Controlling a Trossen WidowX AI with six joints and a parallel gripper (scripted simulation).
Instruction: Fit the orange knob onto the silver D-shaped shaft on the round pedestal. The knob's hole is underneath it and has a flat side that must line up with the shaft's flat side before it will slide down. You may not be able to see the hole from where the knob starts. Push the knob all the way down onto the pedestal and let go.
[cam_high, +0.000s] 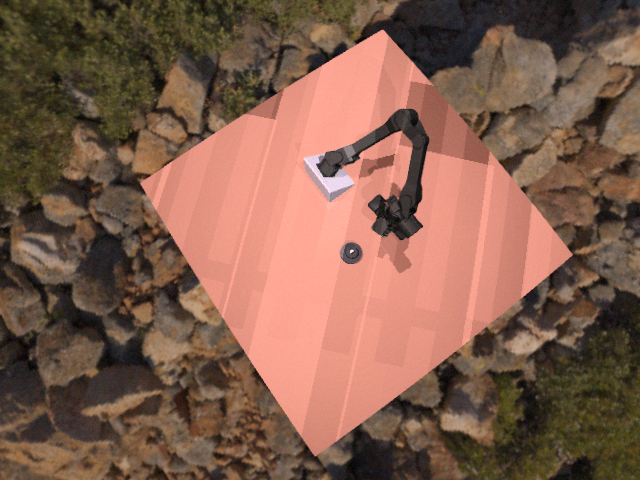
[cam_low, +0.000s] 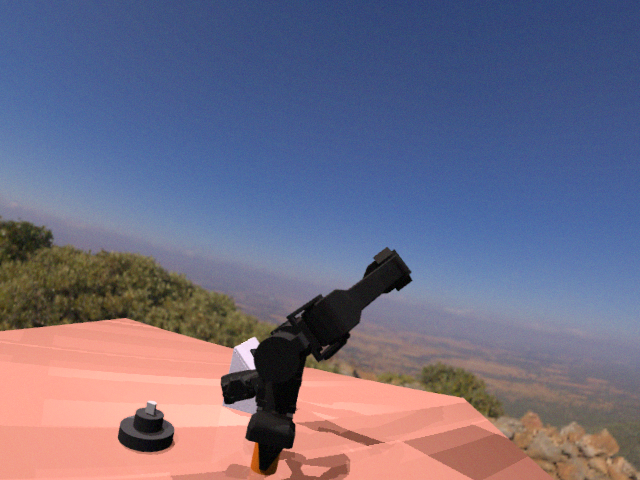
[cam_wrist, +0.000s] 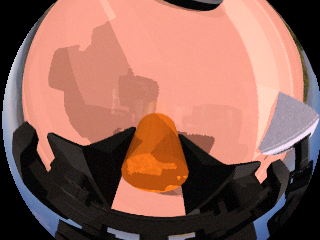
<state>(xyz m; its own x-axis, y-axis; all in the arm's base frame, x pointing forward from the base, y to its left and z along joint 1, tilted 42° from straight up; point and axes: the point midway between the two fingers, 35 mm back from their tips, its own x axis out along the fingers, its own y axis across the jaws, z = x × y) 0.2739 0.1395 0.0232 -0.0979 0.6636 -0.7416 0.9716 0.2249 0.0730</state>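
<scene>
My gripper tip is now 40 mm short of the round black pedestal, 180 mm to the left of it and 20 mm below it. Round my gripper tip: orange knob 30 mm above.
</scene>
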